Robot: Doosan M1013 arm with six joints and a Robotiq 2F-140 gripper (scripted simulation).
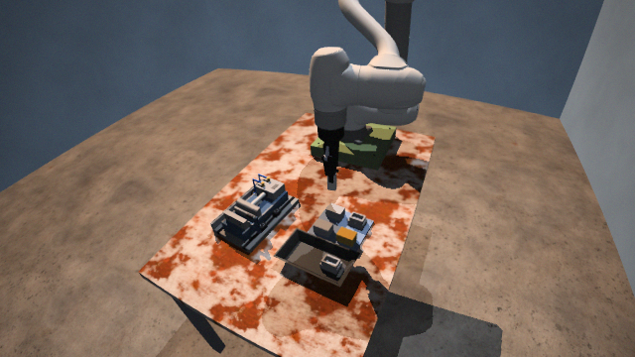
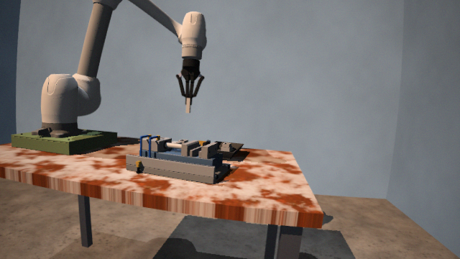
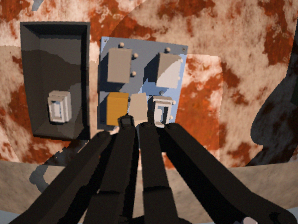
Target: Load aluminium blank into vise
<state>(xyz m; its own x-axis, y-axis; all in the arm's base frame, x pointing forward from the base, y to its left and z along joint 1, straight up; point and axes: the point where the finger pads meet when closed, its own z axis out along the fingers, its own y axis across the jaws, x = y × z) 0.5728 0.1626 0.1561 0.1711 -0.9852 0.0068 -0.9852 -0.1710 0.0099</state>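
The infeed plate lies 210 mm below my hand and 30 mm to the left of it. From my hand the other things lie so: brass blank 190 mm below, 70 mm to the left, 50 mm ahead; then aluminium blank 190 mm below, 40 mm ahead, 20 mm to the right; then piston rod 280 mm to the right, 130 mm below, 60 mm ahead.
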